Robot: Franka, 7 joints.
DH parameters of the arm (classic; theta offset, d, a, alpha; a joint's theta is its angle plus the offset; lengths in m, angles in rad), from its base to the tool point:
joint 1: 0 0.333 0 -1.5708
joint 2: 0 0 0 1.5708
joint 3: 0 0.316 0.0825 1.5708
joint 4: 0 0 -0.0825 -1.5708
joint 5: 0 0.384 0 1.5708
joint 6: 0 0 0.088 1.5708
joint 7: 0 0.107 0 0
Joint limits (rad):
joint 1: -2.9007..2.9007
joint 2: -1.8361..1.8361
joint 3: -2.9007..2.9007
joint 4: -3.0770..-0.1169
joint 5: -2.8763..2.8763
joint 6: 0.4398..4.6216
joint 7: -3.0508..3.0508
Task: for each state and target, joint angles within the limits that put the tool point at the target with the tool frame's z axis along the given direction. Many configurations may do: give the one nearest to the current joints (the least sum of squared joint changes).
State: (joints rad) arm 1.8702 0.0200 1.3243 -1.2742 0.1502 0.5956 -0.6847
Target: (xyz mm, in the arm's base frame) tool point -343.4 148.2 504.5 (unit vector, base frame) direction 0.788 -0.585 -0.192
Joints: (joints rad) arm 1.5915 -0.0937 1.0222 -1.9371 0.2488 0.5160 -0.6847
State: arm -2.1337 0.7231 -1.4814 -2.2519 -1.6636 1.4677 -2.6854
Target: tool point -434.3 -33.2 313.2 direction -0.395 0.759 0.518
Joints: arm -1.5077 0.4422 -1.2785 -2.5518 -1.6989 1.4955 -2.6854
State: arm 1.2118 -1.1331 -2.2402 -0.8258 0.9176 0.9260 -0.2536
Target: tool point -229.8 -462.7 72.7 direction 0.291 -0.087 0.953
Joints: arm 0.4012 -1.3954 -2.6299 -1.6563 1.3750 0.7219 -0.2536
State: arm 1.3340 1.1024 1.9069 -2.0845 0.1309 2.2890 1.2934
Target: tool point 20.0 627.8 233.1 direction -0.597 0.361 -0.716
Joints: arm 0.5763 0.8627 1.0365 -2.0312 0.0714 2.8302 1.2934
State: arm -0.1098 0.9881 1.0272 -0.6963 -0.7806 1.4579 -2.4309
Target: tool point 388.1 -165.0 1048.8 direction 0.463 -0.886 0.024
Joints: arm -0.3589 0.4062 0.5306 -0.1297 -1.3544 1.9233 -2.4309
